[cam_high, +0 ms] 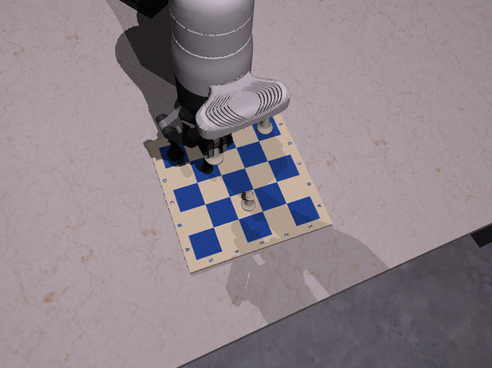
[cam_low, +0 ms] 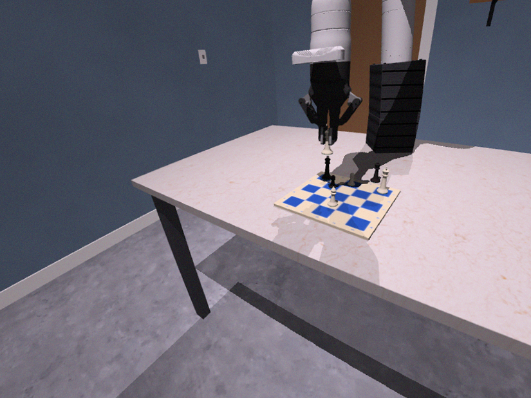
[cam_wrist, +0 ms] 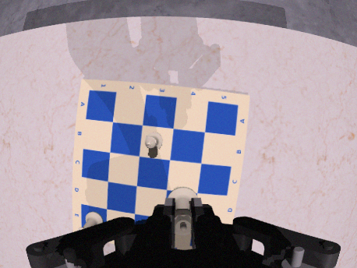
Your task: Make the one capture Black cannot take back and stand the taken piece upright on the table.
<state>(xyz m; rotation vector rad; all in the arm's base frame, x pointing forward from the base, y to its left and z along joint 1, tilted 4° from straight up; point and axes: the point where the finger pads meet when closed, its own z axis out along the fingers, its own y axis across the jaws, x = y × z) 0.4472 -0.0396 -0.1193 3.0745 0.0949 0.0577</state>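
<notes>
Now: hand 8 cm past the tall black piece, 3 cm to the left of it and 11 cm above it. Round my hand: chessboard: 4 cm to the left, 14 cm below; white pawn: 7 cm behind, 4 cm to the left, 13 cm below; black pawn: 4 cm behind, 13 cm below.
</notes>
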